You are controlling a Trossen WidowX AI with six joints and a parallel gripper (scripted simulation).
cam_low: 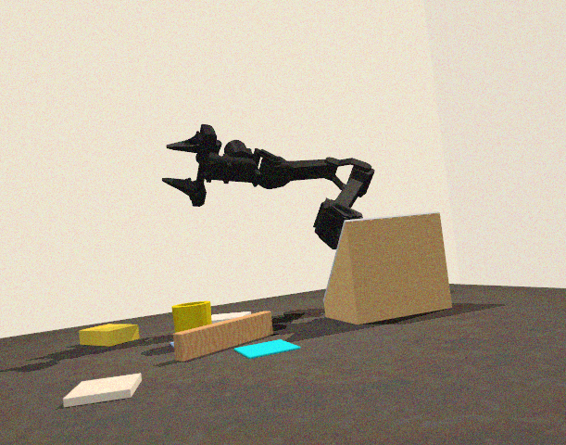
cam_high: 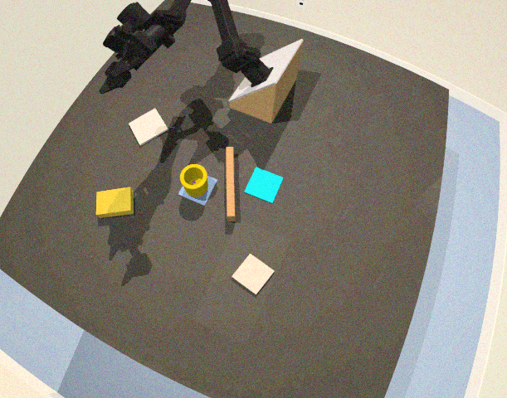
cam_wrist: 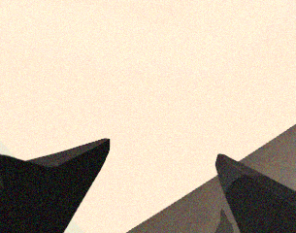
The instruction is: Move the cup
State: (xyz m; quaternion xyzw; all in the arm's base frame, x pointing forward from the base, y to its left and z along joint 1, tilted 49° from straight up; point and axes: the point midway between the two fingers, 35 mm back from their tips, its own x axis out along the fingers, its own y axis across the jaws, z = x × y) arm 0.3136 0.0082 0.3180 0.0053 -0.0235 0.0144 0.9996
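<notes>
My gripper tip is now 340 mm above the yellow cup and 170 mm to the right of it. From my gripper tip the other things lie so: wooden bar: 360 mm below, 260 mm to the left, 30 mm behind; then pale blue pad: 380 mm below, 180 mm to the left, 10 mm ahead; then cyan pad: 380 mm below, 340 mm to the left, 70 mm behind.
</notes>
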